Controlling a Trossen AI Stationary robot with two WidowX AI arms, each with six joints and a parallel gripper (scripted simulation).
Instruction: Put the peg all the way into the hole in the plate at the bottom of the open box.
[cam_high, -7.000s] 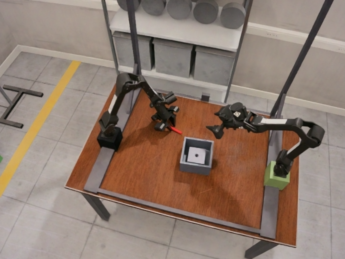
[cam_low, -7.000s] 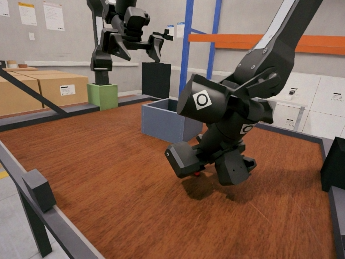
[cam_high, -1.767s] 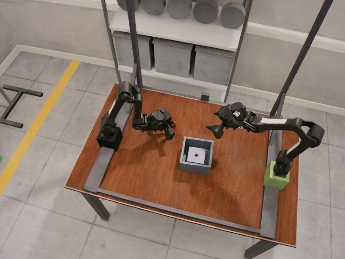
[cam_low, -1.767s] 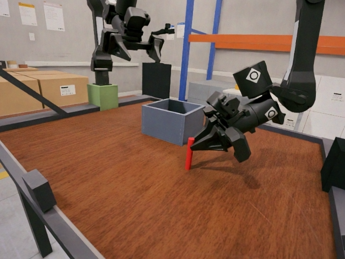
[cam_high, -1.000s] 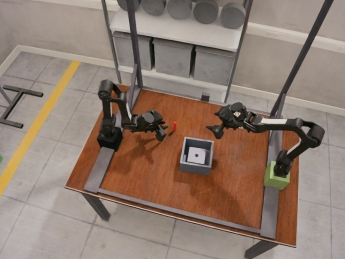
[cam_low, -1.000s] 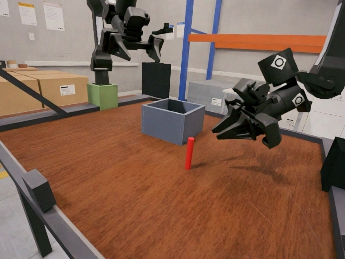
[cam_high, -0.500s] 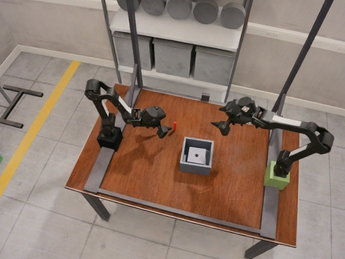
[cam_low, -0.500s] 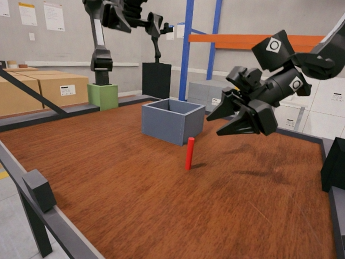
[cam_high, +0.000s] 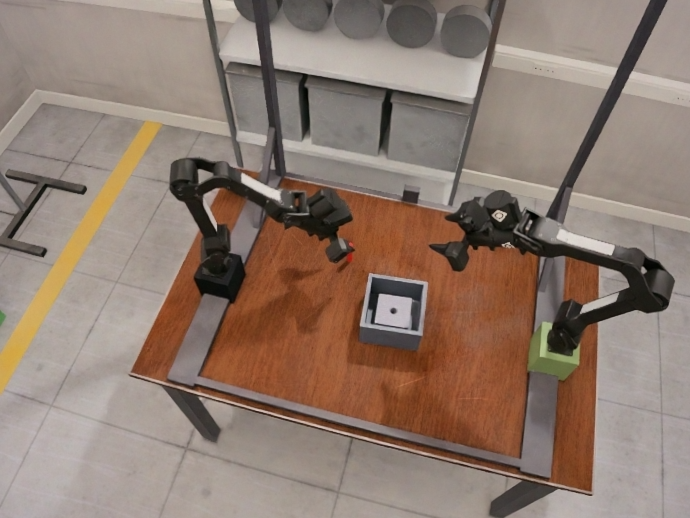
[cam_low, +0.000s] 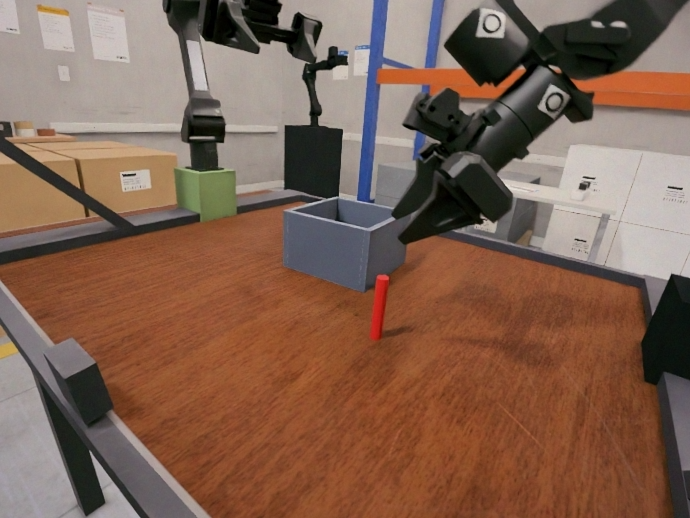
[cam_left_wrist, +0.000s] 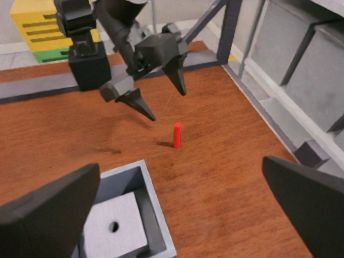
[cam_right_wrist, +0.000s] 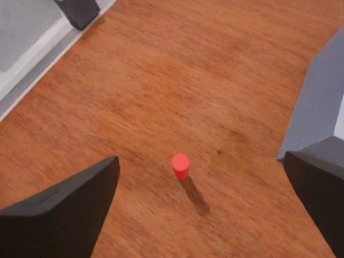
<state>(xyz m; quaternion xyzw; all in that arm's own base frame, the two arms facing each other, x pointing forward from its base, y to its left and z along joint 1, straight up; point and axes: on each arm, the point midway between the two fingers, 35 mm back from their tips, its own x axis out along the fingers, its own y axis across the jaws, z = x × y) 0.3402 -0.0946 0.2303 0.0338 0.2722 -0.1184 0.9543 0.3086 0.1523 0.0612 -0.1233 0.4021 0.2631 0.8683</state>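
The red peg lies 30 mm behind my right hand, 20 mm to the left of it and 120 mm below it. Also, from my right hand: plate (140 mm ahead, 180 mm to the left, 120 mm below); then grey box (140 mm ahead, 180 mm to the left, 140 mm below).
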